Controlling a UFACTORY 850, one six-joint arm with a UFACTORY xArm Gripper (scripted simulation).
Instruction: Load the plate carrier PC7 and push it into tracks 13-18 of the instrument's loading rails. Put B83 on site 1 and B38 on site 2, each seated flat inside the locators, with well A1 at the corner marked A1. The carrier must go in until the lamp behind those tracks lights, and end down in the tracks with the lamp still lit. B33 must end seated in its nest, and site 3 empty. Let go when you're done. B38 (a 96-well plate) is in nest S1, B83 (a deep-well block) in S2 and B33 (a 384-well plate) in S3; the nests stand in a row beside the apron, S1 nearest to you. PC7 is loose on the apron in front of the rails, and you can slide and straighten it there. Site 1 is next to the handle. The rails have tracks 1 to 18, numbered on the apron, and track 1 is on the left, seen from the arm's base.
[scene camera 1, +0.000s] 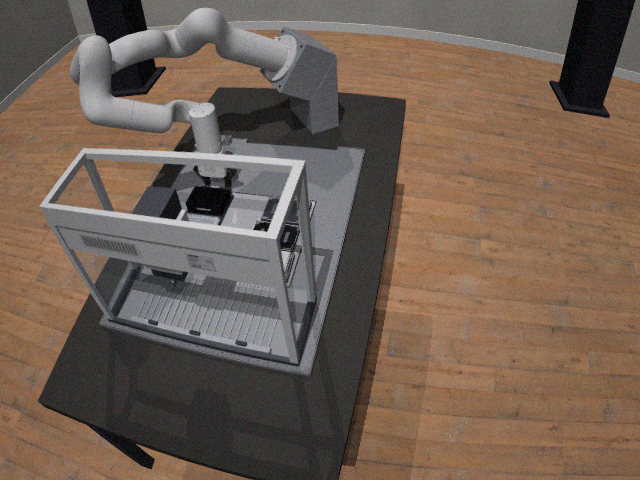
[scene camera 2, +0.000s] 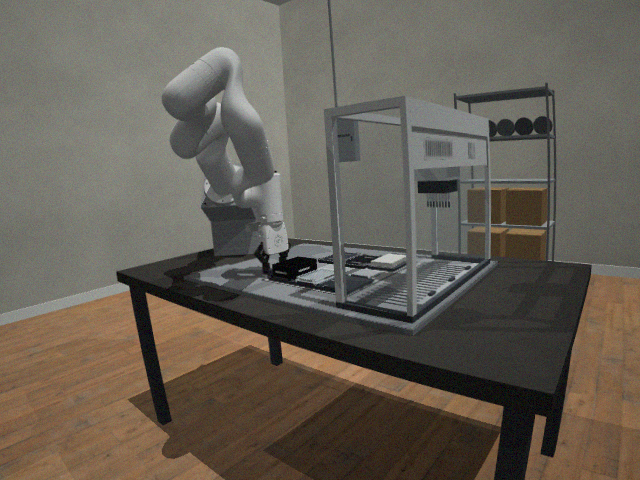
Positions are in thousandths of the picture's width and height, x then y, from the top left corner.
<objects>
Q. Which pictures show the black deep-well block B83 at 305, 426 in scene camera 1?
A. Scene camera 1 and scene camera 2: all of them.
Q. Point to a black deep-well block B83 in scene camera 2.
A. At 454, 561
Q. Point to my gripper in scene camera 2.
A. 430, 566
</objects>
